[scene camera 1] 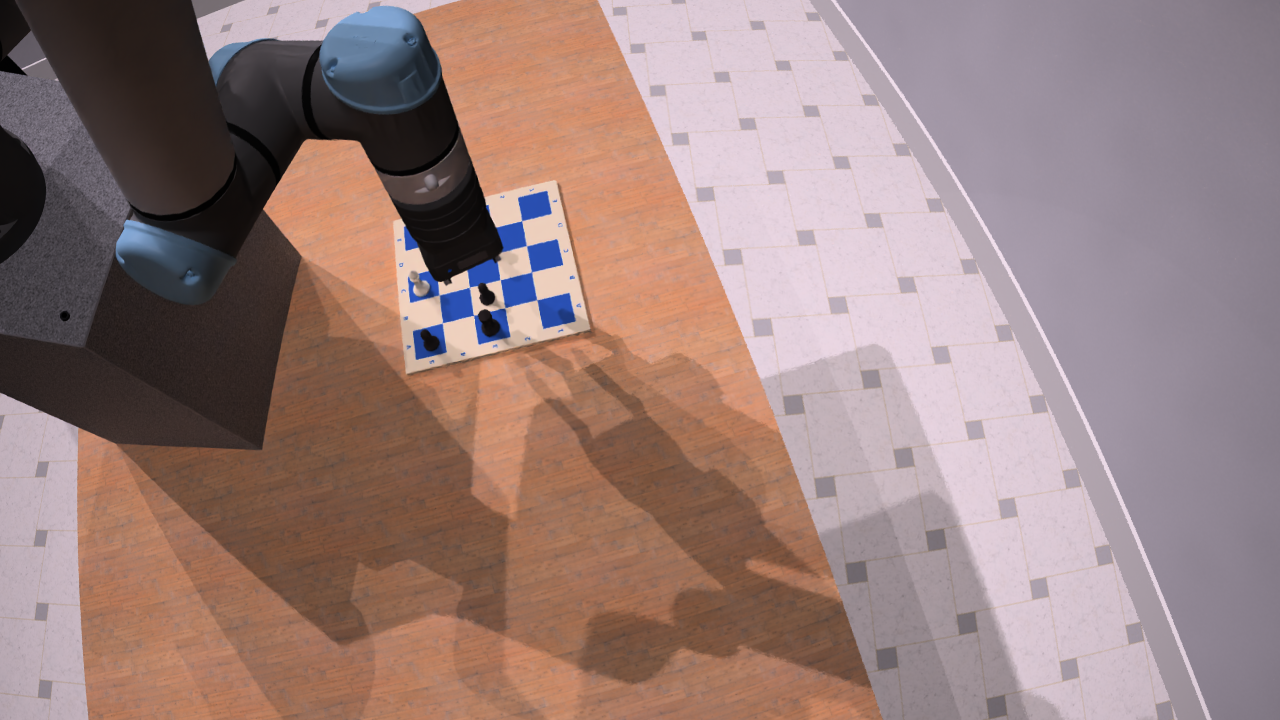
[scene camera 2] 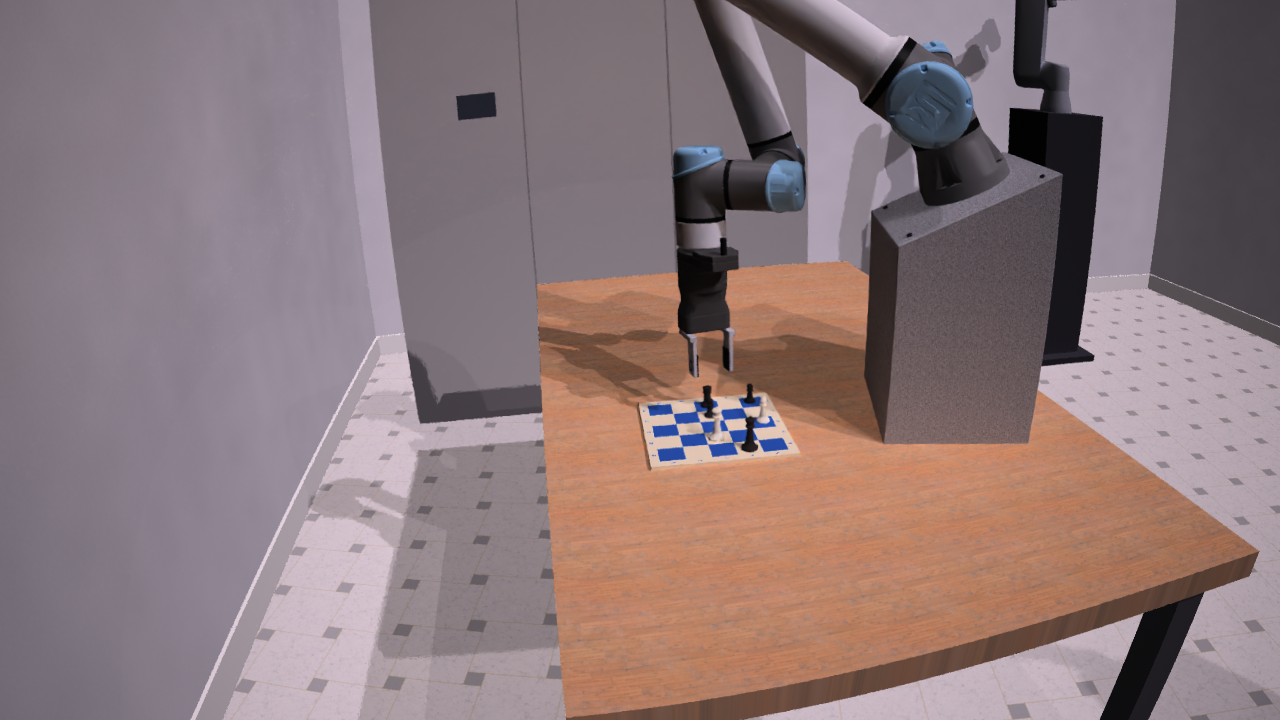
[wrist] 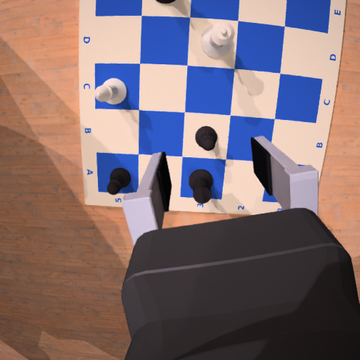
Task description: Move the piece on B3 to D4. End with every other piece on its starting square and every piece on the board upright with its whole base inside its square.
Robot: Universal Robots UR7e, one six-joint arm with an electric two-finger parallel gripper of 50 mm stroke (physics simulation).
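Where they show: gripper, fingertip midpoint: [scene camera 1: 470, 265] [scene camera 2: 711, 371]; arm's base, origin of the base link: [scene camera 2: 966, 185].
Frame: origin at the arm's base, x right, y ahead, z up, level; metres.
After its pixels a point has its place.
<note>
The black piece on B3 [scene camera 1: 486, 293] @(x 0.027, y 0.420, z -0.350 m) [scene camera 2: 709, 411] @(x 0.021, y 0.420, z -0.356 m) [wrist: 206, 137] stands upright. D4 [scene camera 2: 735, 436] @(x -0.053, y 0.393, z -0.366 m) [wrist: 164, 41] is a blue square with no piece on it; the arm hides it in scene camera 1. My gripper [scene camera 1: 472, 270] @(x 0.024, y 0.416, z -0.289 m) [scene camera 2: 711, 369] @(x 0.024, y 0.416, z -0.289 m) [wrist: 210, 161] is open and empty, pointing down above the board [scene camera 1: 569, 259] @(x 0.000, y 0.522, z -0.365 m) [scene camera 2: 698, 454] @(x -0.098, y 0.457, z -0.366 m) [wrist: 88, 107]. In the wrist view its fingers frame the B3 piece from left and right, and the black A3 piece [scene camera 1: 488, 324] @(x 0.069, y 0.417, z -0.347 m) [scene camera 2: 707, 394] @(x 0.059, y 0.417, z -0.343 m) [wrist: 201, 184] also shows between them. The fingertips are above the piece tops.
A black piece [scene camera 1: 430, 340] @(x 0.068, y 0.347, z -0.351 m) [scene camera 2: 749, 392] @(x 0.062, y 0.346, z -0.348 m) [wrist: 119, 179] stands on A5. White pieces stand on C5 [scene camera 1: 419, 286] @(x -0.006, y 0.341, z -0.351 m) [scene camera 2: 763, 410] @(x -0.014, y 0.340, z -0.345 m) [wrist: 112, 91] and D3 [scene camera 2: 716, 425] @(x -0.058, y 0.423, z -0.341 m) [wrist: 218, 40]. A black piece [scene camera 2: 750, 434] @(x -0.099, y 0.380, z -0.340 m) [wrist: 166, 1] on E4 is cut off in the wrist view. The grey arm pedestal [scene camera 2: 966, 313] @(x -0.144, y 0.068, z -0.161 m) stands beside the board.
</note>
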